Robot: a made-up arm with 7 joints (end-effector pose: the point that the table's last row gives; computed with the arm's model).
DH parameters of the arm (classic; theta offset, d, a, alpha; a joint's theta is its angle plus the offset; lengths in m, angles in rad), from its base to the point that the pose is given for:
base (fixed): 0 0 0 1.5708
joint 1: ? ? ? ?
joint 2: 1.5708 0 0 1.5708
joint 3: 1.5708 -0.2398 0 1.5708
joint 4: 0 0 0 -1.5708
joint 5: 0 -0.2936 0 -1.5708
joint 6: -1.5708 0 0 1.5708
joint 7: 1.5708 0 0 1.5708
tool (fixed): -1.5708 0 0 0
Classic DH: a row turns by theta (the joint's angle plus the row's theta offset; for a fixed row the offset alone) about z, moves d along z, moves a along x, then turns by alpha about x.
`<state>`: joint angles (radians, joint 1 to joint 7).
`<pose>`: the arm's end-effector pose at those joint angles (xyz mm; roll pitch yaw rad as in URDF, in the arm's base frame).
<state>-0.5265 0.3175 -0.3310 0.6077 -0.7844 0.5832 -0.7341</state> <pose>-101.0 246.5 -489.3 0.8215 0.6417 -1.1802</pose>
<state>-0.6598 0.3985 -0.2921 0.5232 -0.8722 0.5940 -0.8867</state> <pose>-178.2 300.9 -458.9 0.7479 0.8242 -1.4263</pose>
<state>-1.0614 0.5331 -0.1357 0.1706 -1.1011 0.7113 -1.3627</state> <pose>-376.8 411.2 -267.0 -0.0387 0.8257 -2.6311</pose>
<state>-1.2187 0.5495 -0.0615 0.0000 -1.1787 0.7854 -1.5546</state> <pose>-427.0 426.7 -156.9 -0.1693 0.5751 -2.8997</pose>
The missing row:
joint 1: 1.5708 -0.1481 0 1.5708
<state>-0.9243 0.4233 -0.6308 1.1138 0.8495 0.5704 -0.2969</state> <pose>-191.6 158.1 -411.1 -0.0720 0.6499 -0.0428</pose>
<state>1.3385 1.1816 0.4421 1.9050 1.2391 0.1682 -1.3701</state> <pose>3.9 325.9 256.7 -1.9234 0.1264 -3.1384</pose>
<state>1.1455 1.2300 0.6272 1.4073 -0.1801 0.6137 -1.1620</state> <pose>38.4 476.0 240.1 -1.7008 -0.9338 -1.9040</pose>
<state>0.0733 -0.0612 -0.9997 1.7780 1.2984 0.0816 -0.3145</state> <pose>166.9 -104.1 -152.5 -1.5435 -0.3127 0.5711</pose>
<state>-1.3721 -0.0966 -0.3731 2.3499 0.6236 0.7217 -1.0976</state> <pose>12.9 69.1 -195.8 0.2372 0.0260 0.4982</pose>
